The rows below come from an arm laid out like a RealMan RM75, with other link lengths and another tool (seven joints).
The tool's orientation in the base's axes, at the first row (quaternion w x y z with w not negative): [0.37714, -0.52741, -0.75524, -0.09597]
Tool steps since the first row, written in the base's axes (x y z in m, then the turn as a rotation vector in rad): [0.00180, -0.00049, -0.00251, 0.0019, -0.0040, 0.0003]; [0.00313, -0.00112, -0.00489, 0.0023, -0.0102, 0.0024]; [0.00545, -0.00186, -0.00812, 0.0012, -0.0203, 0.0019]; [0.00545, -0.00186, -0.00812, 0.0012, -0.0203, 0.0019]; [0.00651, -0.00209, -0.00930, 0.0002, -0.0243, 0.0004]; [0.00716, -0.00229, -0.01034, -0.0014, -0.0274, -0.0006]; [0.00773, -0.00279, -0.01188, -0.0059, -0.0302, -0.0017]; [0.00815, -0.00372, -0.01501, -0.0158, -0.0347, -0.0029]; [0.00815, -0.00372, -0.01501, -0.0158, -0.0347, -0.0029]
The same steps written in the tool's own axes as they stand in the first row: [-0.00233, 0.00199, 0.00064, -0.0030, -0.0001, -0.0033]; [-0.00459, 0.00348, 0.00133, -0.0061, -0.0029, -0.0083]; [-0.00766, 0.00600, 0.00210, -0.0136, -0.0081, -0.0129]; [-0.00766, 0.00600, 0.00210, -0.0136, -0.0081, -0.0129]; [-0.00879, 0.00712, 0.00230, -0.0174, -0.0103, -0.0136]; [-0.00974, 0.00786, 0.00261, -0.0200, -0.0127, -0.0138]; [-0.01122, 0.00854, 0.00315, -0.0221, -0.0175, -0.0124]; [-0.01406, 0.00930, 0.00463, -0.0246, -0.0278, -0.0094]; [-0.01406, 0.00930, 0.00463, -0.0246, -0.0278, -0.0094]
